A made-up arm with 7 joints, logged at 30 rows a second.
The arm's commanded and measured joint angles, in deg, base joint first. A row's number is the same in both.
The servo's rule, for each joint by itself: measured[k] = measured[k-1] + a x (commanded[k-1-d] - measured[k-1]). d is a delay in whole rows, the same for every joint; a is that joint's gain. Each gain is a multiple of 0.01, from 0.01 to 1. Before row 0 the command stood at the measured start. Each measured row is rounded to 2 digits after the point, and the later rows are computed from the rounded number. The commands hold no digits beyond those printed.
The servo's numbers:
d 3
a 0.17 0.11 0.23 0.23 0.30 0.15 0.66
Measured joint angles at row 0:
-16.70, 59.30, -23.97, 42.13, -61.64, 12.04, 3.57
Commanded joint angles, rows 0 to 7:
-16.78, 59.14, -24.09, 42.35, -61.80, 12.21, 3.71
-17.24, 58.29, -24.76, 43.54, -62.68, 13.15, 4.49
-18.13, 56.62, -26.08, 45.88, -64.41, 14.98, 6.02
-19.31, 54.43, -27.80, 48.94, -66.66, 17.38, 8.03
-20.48, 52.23, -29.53, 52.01, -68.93, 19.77, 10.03
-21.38, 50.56, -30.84, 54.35, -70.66, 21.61, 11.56
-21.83, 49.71, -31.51, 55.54, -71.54, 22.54, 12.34
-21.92, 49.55, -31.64, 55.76, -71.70, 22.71, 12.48
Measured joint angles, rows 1 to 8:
-16.70, 59.30, -23.97, 42.13, -61.64, 12.04, 3.57
-16.70, 59.30, -23.97, 42.13, -61.64, 12.04, 3.57
-16.70, 59.30, -23.97, 42.13, -61.64, 12.04, 3.57
-16.71, 59.28, -24.00, 42.18, -61.69, 12.07, 3.66
-16.80, 59.17, -24.17, 42.49, -61.99, 12.23, 4.21
-17.03, 58.89, -24.61, 43.27, -62.72, 12.64, 5.40
-17.42, 58.40, -25.34, 44.57, -63.90, 13.35, 7.14
-17.94, 57.72, -26.30, 46.28, -65.41, 14.31, 9.05

